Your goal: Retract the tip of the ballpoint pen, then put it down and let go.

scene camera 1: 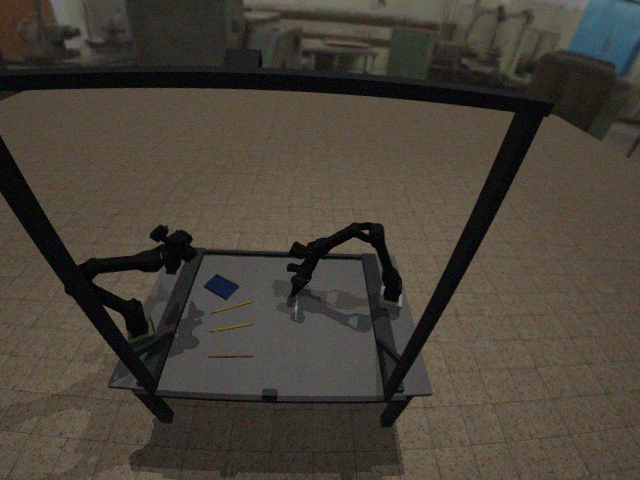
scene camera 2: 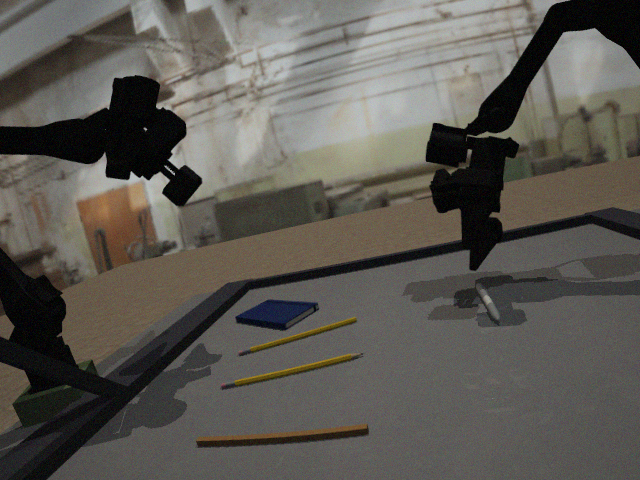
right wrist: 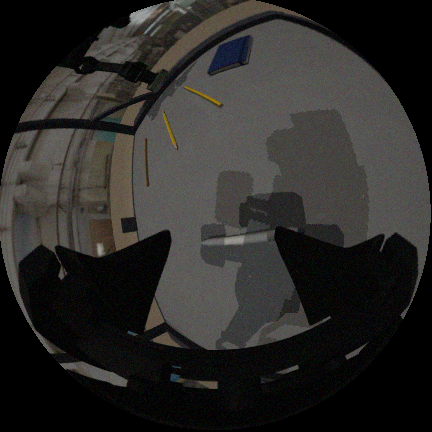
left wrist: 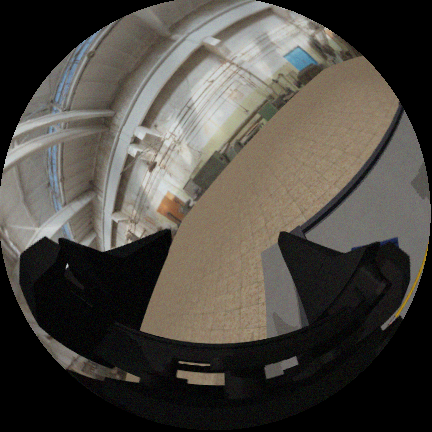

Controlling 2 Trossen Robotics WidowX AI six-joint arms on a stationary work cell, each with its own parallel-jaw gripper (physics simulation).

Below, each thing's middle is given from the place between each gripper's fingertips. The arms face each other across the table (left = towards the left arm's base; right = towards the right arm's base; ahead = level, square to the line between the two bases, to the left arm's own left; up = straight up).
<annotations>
My left hand is 4 cm past the blue notebook [scene camera 2: 278,314], 14 cm to the left of it and 32 cm above it. Also, from my left hand: ballpoint pen [right wrist: 268,235] (21 cm behind, 48 cm to the right, 32 cm below).
The ballpoint pen is 2 cm behind my right hand, 1 cm to the right of it and 6 cm below it. Also, from my right hand: blue notebook (15 cm ahead, 32 cm to the left, 6 cm below).
</annotations>
